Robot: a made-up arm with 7 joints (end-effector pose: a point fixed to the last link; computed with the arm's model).
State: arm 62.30 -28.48 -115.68 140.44 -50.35 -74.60 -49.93
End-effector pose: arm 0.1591 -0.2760 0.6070 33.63 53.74 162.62
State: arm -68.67 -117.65 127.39 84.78 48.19 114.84 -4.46
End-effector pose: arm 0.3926 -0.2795 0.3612 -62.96 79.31 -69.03
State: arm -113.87 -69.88 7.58 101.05 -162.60 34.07 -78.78
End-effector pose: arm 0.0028 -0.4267 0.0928 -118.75 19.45 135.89
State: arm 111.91 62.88 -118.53 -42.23 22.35 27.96 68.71
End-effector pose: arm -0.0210 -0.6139 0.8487 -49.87 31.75 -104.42
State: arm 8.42 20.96 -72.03 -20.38 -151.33 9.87 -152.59
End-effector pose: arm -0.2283 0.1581 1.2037 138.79 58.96 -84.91
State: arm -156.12 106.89 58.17 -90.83 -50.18 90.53 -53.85
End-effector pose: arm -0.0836 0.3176 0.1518 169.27 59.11 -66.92
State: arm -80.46 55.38 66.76 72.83 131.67 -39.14 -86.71
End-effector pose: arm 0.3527 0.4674 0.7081 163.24 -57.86 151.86
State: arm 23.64 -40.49 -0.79 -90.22 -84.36 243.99 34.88
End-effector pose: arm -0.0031 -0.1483 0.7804 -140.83 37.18 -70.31
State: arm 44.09 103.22 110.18 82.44 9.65 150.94 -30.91
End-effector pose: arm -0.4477 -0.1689 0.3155 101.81 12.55 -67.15
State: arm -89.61 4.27 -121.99 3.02 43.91 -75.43 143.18
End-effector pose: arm -0.2725 0.0892 1.1472 -177.08 14.37 48.79
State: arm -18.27 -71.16 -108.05 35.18 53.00 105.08 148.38
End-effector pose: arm 0.4401 -0.3832 0.8144 -52.80 9.33 -126.55
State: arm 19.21 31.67 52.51 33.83 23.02 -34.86 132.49
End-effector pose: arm -0.2162 0.1507 1.1295 -143.49 7.52 -34.00
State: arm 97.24 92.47 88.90 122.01 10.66 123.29 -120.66
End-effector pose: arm -0.2294 -0.3206 0.5141 -73.60 64.88 113.29
